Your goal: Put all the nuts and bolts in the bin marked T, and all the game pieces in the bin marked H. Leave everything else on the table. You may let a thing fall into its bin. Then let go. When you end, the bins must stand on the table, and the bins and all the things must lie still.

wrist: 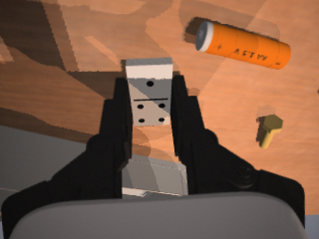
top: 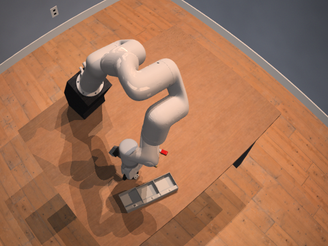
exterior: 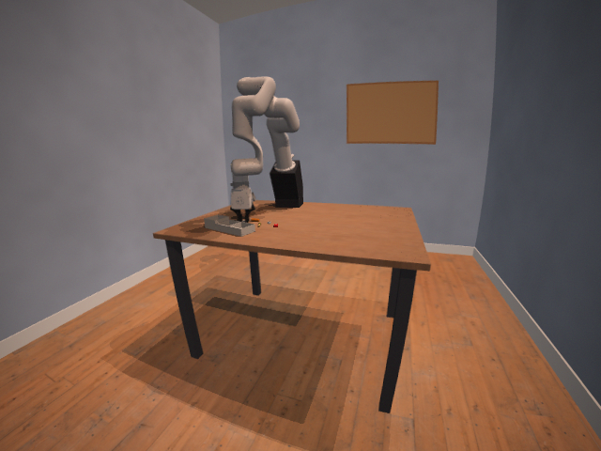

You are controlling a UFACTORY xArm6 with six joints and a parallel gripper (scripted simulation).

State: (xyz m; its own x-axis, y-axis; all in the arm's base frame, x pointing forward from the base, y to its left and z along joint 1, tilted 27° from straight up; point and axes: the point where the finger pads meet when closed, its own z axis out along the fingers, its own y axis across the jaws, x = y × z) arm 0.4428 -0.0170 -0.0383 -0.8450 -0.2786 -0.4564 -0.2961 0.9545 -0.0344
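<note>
The orange cylinder is 50 mm behind my hand, 30 mm to the left of it and 20 mm below it. The rest, counted from my hand: grey bin tray 120 mm ahead, 10 mm to the left; then white domino 20 mm below; then brass bolt 10 mm ahead, 100 mm to the left, 20 mm below.
</note>
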